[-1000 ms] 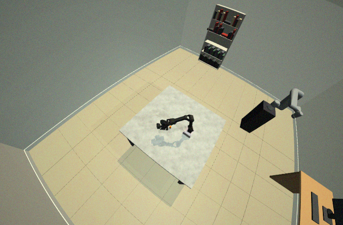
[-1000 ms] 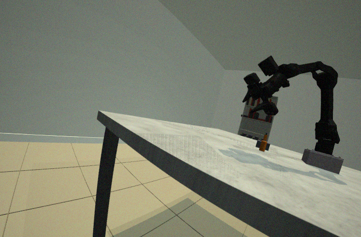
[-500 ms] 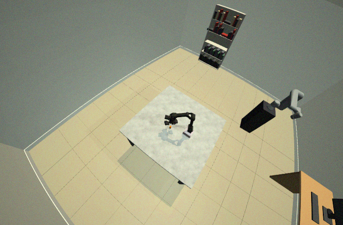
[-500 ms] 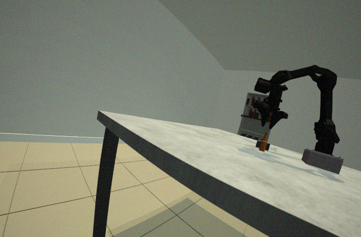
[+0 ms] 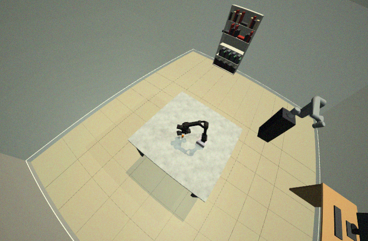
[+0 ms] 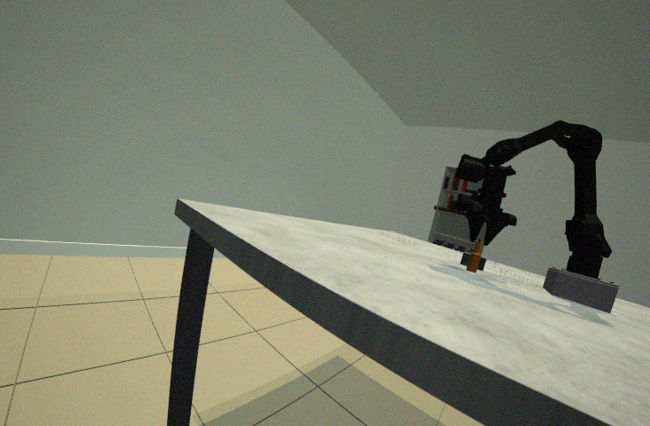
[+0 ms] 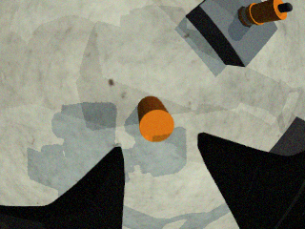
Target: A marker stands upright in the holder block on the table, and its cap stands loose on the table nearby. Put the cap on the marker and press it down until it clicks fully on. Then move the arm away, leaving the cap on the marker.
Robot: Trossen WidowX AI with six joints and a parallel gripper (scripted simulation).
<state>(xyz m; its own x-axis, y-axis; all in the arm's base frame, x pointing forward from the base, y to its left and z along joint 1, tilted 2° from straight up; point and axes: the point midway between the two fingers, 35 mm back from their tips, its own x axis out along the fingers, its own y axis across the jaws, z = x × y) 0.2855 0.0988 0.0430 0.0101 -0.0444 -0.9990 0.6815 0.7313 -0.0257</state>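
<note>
The orange cap is 5 cm below my gripper tip. The rest, counted from my gripper tip: holder block: 13 cm to the right, 6 cm below.
</note>
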